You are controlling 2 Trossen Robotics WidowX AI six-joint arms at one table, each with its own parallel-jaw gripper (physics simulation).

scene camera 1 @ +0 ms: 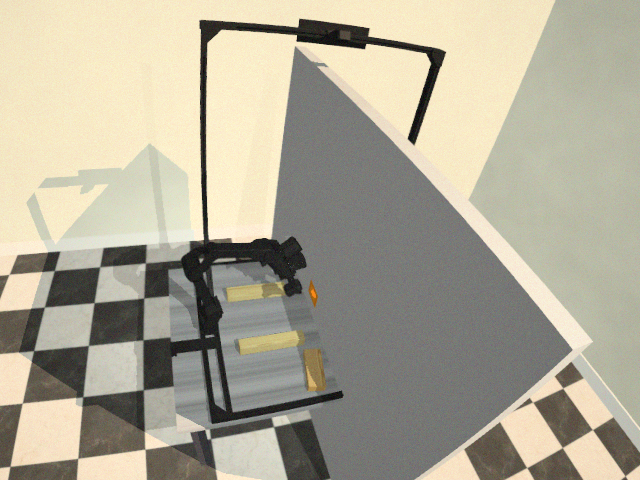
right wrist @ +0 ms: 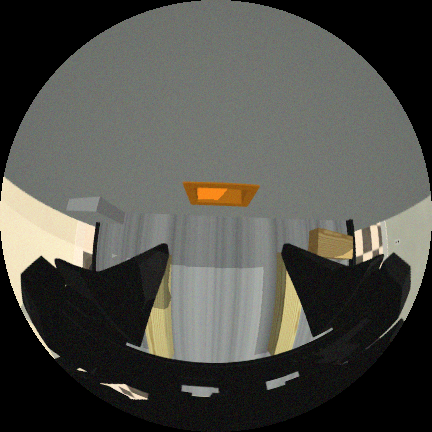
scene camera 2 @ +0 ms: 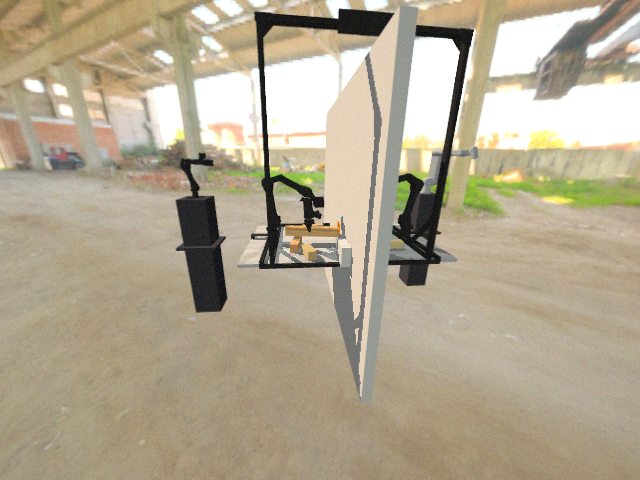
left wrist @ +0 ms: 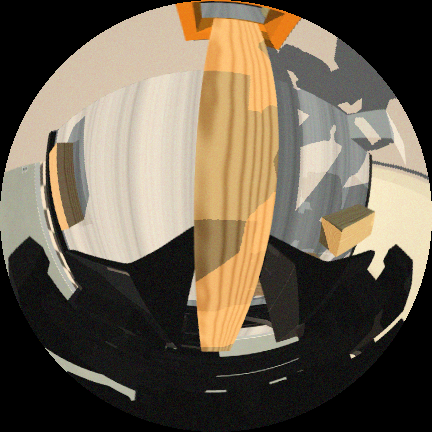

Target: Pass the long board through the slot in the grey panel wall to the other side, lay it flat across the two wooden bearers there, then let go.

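Frame: origin at the left arm's base, x ahead, y left, z up, level; millimetres.
Where they show: left gripper, between the fingertips: (scene camera 2: 309,231) (left wrist: 224,232); right gripper, between the fingertips: (right wrist: 227,250); left arm's base, origin of its link: (left wrist: 195,321); right arm's base, origin of its link: (scene camera 1: 208,328) (scene camera 2: 404,236).
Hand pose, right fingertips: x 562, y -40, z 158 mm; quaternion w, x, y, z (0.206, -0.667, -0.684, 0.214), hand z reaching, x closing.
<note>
Things, the pixels of their top centre, and the offset from my right fingertips. "pt": a spot on its surface instead.
- long board, centre of its top: (left wrist: 234,236) (scene camera 2: 312,225) dy +0, dx -304, dz -64 mm
- orange-rimmed slot, a spot on its surface: (right wrist: 220,184) pt dy -4, dx -77, dz -42 mm
- wooden block, centre of its top: (right wrist: 337,244) (scene camera 1: 314,367) dy +294, dx -6, dz -140 mm
- pale block, a spot on its surface: (scene camera 2: 344,253) pt dy -375, dx -165, dz -107 mm
The long board (scene camera 2: 325,230) (left wrist: 235,150) is level above the table. My left gripper (scene camera 2: 309,225) (left wrist: 224,232) is shut on it. The board's far end is at the orange-rimmed slot (scene camera 1: 312,287) (left wrist: 187,25) (right wrist: 220,184) of the panel wall (scene camera 1: 387,232) (scene camera 2: 351,155) (right wrist: 215,100); how far in it reaches is unclear. No board shows on the far side. There, two pale wooden bearers (scene camera 1: 253,292) (scene camera 1: 268,342) (right wrist: 160,330) (right wrist: 285,320) lie apart, side by side. My right gripper (scene camera 1: 293,287) (right wrist: 227,250) is open and empty, above the upper bearer's panel end in scene camera 1, facing the slot.
A wooden block (scene camera 1: 314,369) (right wrist: 330,243) lies beside the panel on the bearers' side. On the board's side, wooden blocks (scene camera 2: 295,244) (scene camera 2: 309,252) (left wrist: 350,230) lie on the table. A pale block (scene camera 2: 344,253) stands against the panel. A black frame (scene camera 1: 203,129) (scene camera 2: 264,103) spans the table.
</note>
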